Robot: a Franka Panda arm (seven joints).
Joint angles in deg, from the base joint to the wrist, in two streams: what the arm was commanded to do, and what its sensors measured. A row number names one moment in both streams.
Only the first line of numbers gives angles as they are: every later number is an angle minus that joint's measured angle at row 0.
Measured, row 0:
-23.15 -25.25 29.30 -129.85 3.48 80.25 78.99
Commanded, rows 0 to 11:
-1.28 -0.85 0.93 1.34 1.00 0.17 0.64
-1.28 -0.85 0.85 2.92 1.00 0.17 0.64
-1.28 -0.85 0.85 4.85 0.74 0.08 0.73
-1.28 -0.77 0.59 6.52 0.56 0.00 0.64
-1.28 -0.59 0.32 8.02 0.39 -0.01 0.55
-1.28 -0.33 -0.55 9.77 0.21 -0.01 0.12
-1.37 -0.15 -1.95 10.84 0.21 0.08 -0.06
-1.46 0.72 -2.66 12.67 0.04 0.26 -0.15
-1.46 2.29 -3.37 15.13 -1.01 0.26 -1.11
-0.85 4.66 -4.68 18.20 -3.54 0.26 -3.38
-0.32 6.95 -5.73 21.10 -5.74 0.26 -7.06
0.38 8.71 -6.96 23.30 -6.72 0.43 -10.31
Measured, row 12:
-0.68 1.22 -4.29 14.65 -2.57 0.40 -3.32
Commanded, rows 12 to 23:
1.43 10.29 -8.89 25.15 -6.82 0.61 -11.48
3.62 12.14 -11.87 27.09 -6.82 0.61 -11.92
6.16 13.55 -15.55 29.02 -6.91 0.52 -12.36
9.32 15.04 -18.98 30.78 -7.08 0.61 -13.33
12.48 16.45 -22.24 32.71 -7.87 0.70 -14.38
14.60 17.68 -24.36 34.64 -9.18 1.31 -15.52
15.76 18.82 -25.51 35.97 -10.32 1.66 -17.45
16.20 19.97 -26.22 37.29 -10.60 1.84 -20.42
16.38 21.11 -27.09 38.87 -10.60 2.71 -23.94
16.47 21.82 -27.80 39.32 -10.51 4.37 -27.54
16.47 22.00 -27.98 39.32 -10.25 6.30 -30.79
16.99 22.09 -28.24 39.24 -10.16 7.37 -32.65
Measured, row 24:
15.38 20.07 -26.74 36.68 -9.40 4.72 -25.34
